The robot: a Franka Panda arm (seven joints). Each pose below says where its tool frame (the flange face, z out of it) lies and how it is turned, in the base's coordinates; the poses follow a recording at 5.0 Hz.
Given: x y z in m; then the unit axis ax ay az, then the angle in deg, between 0 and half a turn.
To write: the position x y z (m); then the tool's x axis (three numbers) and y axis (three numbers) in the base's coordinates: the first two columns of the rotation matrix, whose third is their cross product. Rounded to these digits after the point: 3 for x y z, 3 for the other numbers.
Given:
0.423 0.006 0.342 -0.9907 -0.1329 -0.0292 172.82
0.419 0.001 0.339 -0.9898 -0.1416 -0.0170 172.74
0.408 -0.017 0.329 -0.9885 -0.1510 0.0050 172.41
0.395 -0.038 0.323 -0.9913 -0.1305 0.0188 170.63
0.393 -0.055 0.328 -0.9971 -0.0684 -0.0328 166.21
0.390 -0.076 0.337 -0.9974 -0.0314 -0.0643 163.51
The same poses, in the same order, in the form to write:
0.423 0.006 0.342 0.963 0.259 0.074 0.266 -0.957 -0.116
0.419 0.001 0.339 0.959 0.277 0.051 0.281 -0.952 -0.120
0.408 -0.017 0.329 0.955 0.298 0.010 0.297 -0.946 -0.132
0.395 -0.038 0.323 0.965 0.260 -0.016 0.254 -0.953 -0.166
0.393 -0.055 0.328 0.989 0.127 0.081 0.142 -0.962 -0.233
0.390 -0.076 0.337 0.990 0.043 0.135 0.080 -0.957 -0.279

